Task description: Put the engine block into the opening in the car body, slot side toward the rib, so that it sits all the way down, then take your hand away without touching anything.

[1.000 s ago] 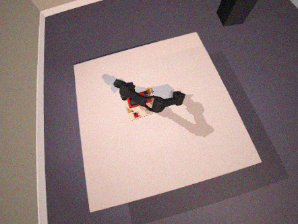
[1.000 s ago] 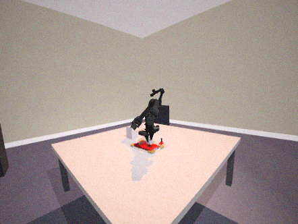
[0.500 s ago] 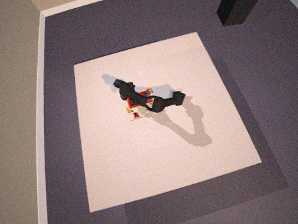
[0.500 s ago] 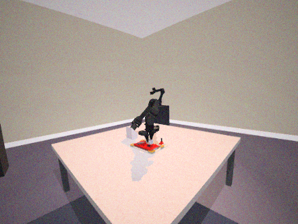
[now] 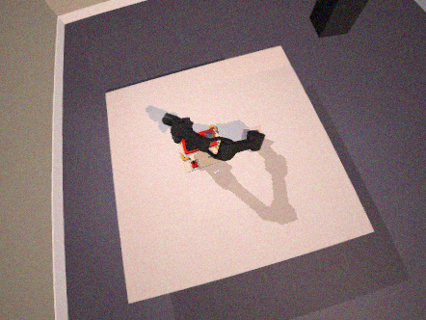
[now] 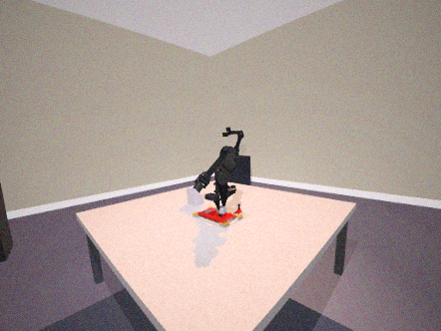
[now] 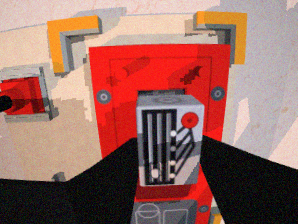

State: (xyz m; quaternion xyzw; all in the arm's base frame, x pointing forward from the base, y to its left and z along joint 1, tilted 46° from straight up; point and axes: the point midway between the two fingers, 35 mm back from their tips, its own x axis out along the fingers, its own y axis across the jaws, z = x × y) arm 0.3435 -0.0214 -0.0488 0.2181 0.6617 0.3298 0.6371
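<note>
Right now my gripper tip is 1 cm above the engine block.
</note>
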